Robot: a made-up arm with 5 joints.
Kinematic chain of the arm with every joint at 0, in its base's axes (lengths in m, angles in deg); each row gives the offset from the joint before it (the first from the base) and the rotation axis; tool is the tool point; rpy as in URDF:
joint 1: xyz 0 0 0.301 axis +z
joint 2: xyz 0 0 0 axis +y
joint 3: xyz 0.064 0 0.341 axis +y
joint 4: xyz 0.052 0 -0.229 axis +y
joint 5: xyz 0.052 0 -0.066 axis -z
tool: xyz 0 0 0 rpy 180 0 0
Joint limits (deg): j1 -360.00..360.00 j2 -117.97..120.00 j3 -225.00..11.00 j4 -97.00..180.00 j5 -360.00..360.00
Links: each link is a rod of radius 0.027 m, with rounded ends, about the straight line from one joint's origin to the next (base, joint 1, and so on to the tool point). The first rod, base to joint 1, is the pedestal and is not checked.
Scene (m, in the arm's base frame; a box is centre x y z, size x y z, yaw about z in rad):
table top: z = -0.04
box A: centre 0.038 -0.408 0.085 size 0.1 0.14 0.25 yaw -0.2
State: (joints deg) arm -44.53 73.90 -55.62 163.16 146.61
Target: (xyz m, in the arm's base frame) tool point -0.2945 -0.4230 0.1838
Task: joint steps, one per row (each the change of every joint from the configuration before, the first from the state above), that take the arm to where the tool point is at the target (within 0.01 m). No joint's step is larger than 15 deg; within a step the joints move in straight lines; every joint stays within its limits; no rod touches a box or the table.
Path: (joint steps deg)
1: 0.26 -1.15 -12.55 -1.50 0.62
2: 0.25 -1.14 -12.55 -1.49 0.63
3: -13.55 -8.90 -2.20 -8.03 -0.42
4: -13.55 -8.91 -2.21 -8.04 -0.41
5: -13.56 -8.90 -2.20 -8.03 -0.42
6: -13.39 8.61 -12.12 -5.03 0.00
7: -13.39 8.61 -12.12 -5.04 0.00
8: -13.39 8.61 -12.13 -5.03 0.00

